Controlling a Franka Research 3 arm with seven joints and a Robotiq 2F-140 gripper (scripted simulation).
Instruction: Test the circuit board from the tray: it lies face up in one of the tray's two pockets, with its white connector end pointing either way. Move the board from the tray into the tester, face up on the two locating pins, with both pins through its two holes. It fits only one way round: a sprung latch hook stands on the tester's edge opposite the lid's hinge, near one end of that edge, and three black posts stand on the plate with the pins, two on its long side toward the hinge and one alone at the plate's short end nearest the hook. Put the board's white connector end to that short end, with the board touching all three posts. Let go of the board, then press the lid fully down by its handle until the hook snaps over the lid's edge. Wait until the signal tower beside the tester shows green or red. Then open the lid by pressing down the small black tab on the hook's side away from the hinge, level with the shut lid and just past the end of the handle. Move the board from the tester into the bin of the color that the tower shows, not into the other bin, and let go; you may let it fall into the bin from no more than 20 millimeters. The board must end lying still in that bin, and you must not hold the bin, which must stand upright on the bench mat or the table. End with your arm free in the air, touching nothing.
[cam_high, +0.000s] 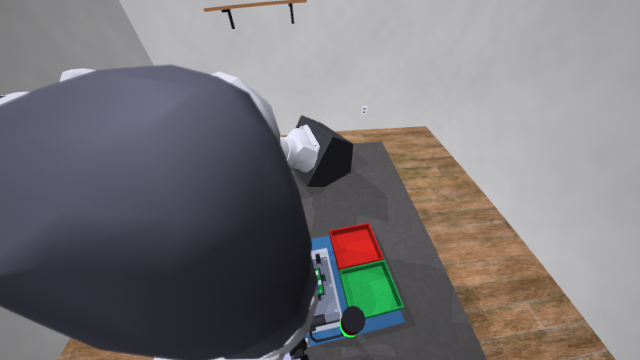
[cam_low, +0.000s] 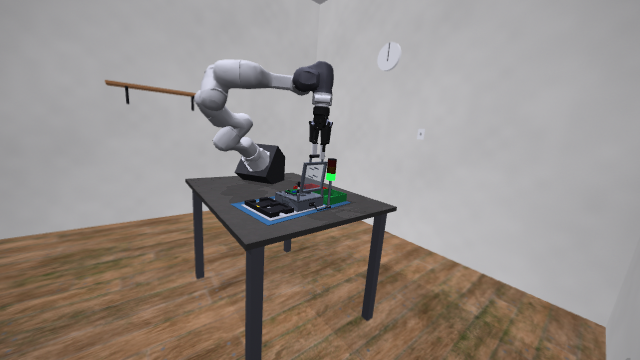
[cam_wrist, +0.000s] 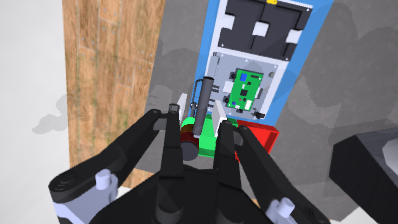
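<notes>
Now: hand 13 cm past the green circuit board, 2 cm to the right of it and 22 cm above it. Also, from my hand: latch hook 18 cm behind, 8 cm to the left, 20 cm below; then clear lid 2 cm behind, 11 cm below; then dark plate 12 cm behind, 2 cm to the left, 22 cm below.
</notes>
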